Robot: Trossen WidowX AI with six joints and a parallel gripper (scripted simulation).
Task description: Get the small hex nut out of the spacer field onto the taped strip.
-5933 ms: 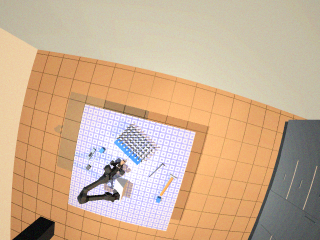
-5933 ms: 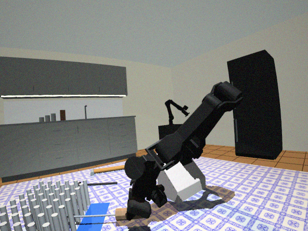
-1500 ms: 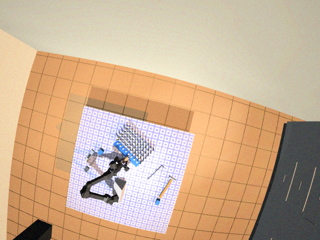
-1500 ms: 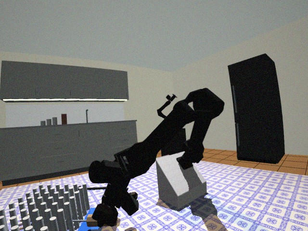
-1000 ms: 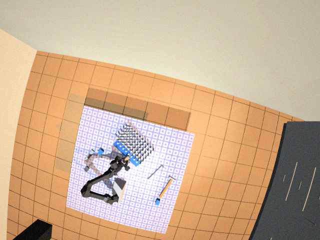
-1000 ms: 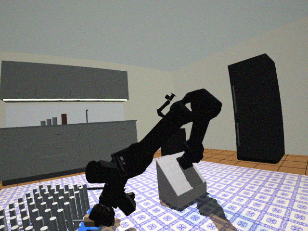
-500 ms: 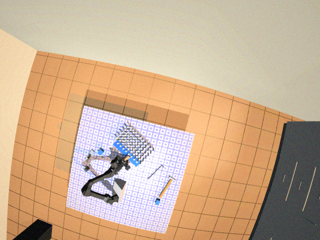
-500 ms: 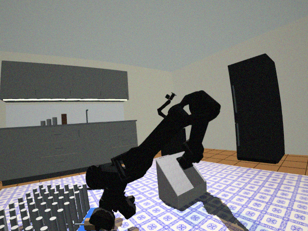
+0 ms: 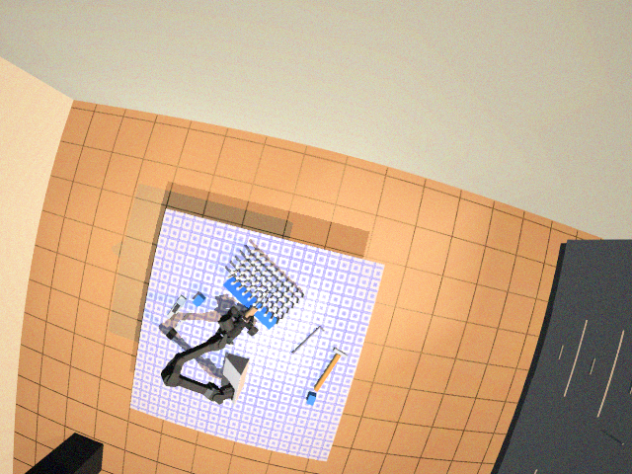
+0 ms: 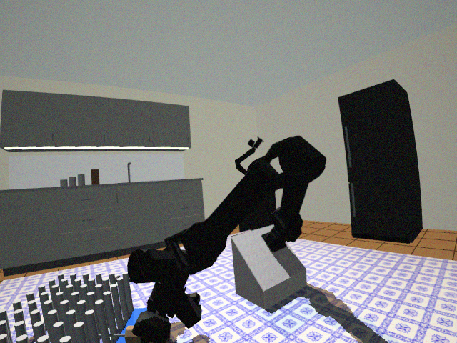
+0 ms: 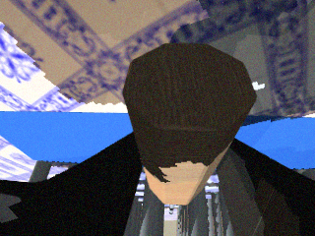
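Now: the blue taped strip 5 cm ahead of my gripper tip, 2 cm to the left of it and 1 cm below it.
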